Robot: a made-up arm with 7 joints. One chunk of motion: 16 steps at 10 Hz.
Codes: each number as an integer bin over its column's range. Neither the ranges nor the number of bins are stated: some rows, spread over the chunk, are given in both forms.
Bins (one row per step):
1: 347 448 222 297 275 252
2: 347 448 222 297 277 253
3: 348 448 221 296 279 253
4: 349 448 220 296 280 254
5: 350 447 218 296 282 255
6: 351 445 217 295 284 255
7: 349 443 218 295 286 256
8: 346 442 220 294 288 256
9: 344 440 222 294 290 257
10: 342 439 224 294 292 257
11: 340 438 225 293 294 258
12: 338 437 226 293 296 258
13: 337 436 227 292 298 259
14: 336 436 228 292 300 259
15: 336 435 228 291 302 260
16: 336 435 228 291 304 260
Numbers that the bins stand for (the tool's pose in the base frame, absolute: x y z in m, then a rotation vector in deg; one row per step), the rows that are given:
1: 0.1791 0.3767 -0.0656 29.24 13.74 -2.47
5: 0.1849 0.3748 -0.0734 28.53 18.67 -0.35
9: 0.1732 0.3611 -0.0656 27.12 24.31 1.06
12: 0.1614 0.3552 -0.0577 26.42 28.53 1.76
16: 0.1575 0.3513 -0.0538 25.01 34.17 3.17
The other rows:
2: 0.1791 0.3767 -0.0656 29.24 15.15 -1.76
3: 0.1810 0.3767 -0.0675 28.53 16.56 -1.76
4: 0.1830 0.3767 -0.0695 28.53 17.26 -1.06
6: 0.1869 0.3708 -0.0753 27.83 20.08 -0.35
7: 0.1830 0.3669 -0.0734 27.83 21.49 0.35
8: 0.1771 0.3650 -0.0695 27.12 22.90 0.35
10: 0.1693 0.3591 -0.0616 27.12 25.71 1.06
11: 0.1654 0.3571 -0.0597 26.42 27.12 1.76
13: 0.1595 0.3532 -0.0558 25.71 29.94 2.47
14: 0.1575 0.3532 -0.0538 25.71 31.35 2.47
15: 0.1575 0.3513 -0.0538 25.01 32.76 3.17

